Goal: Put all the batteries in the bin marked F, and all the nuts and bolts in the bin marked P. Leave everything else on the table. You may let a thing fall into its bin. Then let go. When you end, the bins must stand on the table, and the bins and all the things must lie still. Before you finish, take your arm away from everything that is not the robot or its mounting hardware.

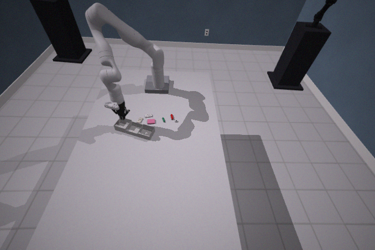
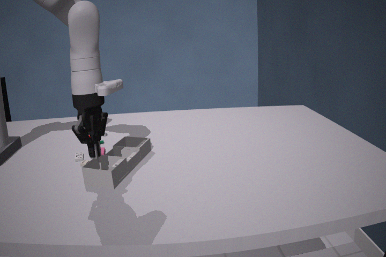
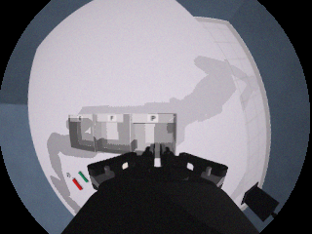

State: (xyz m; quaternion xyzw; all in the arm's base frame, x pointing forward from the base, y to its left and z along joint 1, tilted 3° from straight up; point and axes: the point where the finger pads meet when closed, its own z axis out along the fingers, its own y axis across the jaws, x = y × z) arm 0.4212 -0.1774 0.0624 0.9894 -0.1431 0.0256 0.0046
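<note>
Now: hand 80 mm to the right of the grey three-part bin, 60 mm above it and 40 mm short of it. From my hand the other things lie so: pink block 180 mm to the left, 80 mm below, 50 mm behind; then green battery 260 mm to the left, 80 mm below, 70 mm behind; then cream domino-like tile 90 mm to the left, 80 mm below, 50 mm behind.
</note>
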